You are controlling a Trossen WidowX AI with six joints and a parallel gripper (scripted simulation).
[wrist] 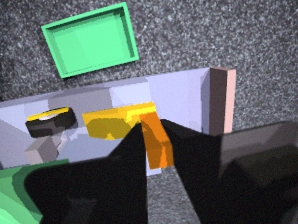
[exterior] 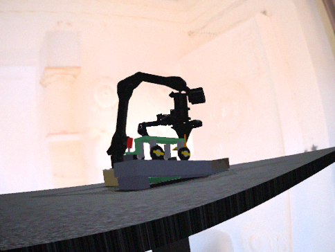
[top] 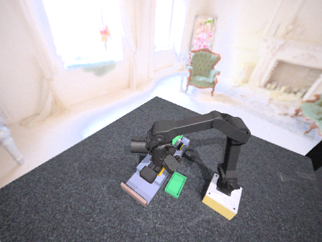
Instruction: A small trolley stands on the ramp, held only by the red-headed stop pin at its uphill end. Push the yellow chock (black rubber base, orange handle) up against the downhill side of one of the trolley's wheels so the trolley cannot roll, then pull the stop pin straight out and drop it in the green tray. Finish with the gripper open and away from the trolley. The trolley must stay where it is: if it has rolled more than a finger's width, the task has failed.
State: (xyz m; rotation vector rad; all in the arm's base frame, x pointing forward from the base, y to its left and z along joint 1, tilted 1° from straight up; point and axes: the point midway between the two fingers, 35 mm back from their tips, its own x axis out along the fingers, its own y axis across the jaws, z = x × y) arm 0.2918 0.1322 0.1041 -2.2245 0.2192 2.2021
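My gripper tip is 1 cm short of the red-headed stop pin and 29 cm to the left of it. Also, from my gripper tip: brown end stop: 7 cm ahead, 10 cm to the left, 11 cm below; then yellow chock: 2 cm to the right, 1 cm below; then green tray: 8 cm behind, 6 cm to the right, 15 cm below.
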